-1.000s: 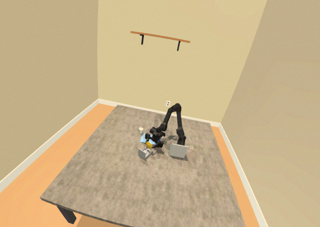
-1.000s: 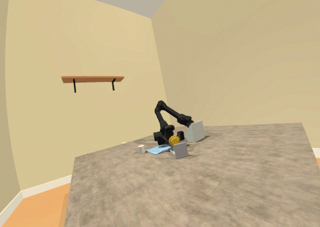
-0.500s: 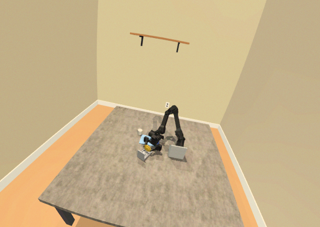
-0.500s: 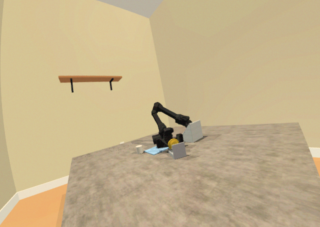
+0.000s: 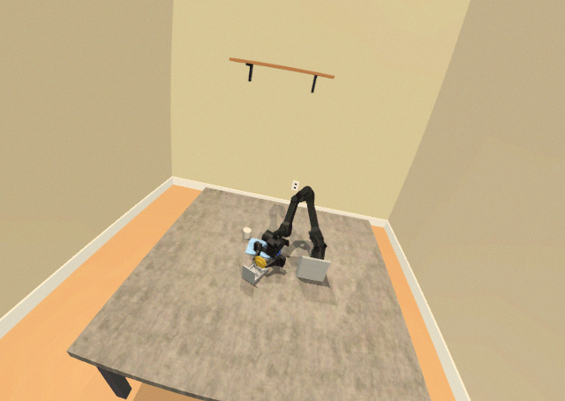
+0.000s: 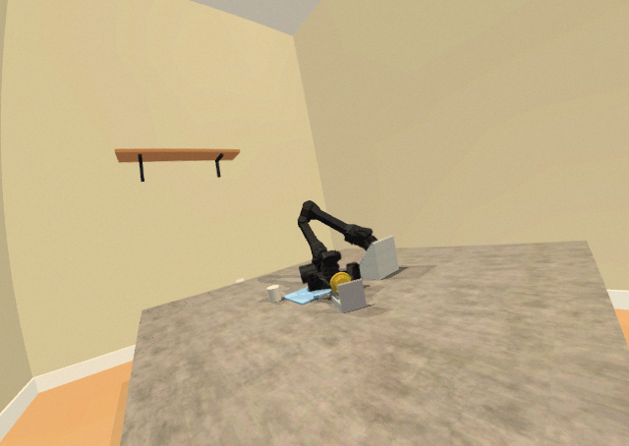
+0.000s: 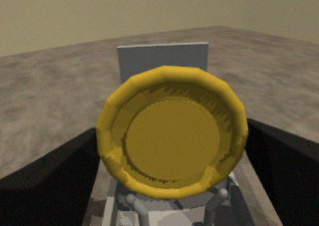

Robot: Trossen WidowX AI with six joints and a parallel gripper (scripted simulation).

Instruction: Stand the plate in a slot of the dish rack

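Right now the yellow plate is 10 mm to the right of my gripper tip. From my gripper tip the other things lie so: light blue mat 160 mm to the right, 50 mm below, 40 mm ahead; blue spoon 180 mm to the right, 60 mm behind, 50 mm below; grey dish rack 30 mm below, 20 mm to the left, 10 mm ahead.
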